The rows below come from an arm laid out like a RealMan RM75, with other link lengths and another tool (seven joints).
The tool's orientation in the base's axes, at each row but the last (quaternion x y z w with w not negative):
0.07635 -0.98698 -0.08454 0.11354
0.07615 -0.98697 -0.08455 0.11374
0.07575 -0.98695 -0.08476 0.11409
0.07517 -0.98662 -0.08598 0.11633
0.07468 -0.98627 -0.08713 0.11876
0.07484 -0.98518 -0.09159 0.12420
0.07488 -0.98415 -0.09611 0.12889
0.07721 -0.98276 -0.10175 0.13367
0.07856 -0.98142 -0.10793 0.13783
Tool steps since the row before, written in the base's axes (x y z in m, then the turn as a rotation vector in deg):
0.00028 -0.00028 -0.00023 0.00 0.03 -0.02
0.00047 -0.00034 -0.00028 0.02 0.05 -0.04
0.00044 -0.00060 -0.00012 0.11 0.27 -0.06
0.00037 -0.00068 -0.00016 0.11 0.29 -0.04
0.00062 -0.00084 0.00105 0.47 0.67 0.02
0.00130 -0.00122 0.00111 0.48 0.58 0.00
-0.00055 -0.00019 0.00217 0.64 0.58 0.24
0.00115 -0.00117 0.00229 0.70 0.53 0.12
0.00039 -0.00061 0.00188 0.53 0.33 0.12
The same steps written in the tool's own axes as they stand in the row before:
-0.00027 -0.00035 0.00011 -0.01 0.03 0.02
-0.00045 -0.00044 0.00011 -0.04 0.04 0.04
-0.00035 -0.00066 -0.00008 -0.16 0.24 0.07
-0.00028 -0.00074 -0.00004 -0.16 0.26 0.06
-0.00022 -0.00070 -0.00129 -0.56 0.60 -0.03
-0.00078 -0.00113 -0.00159 -0.56 0.50 -0.03
0.00108 0.00034 -0.00194 -0.65 0.53 -0.30
-0.00032 -0.00077 -0.00269 -0.73 0.45 -0.21
0.00022 -0.00020 -0.00199 -0.53 0.28 -0.20

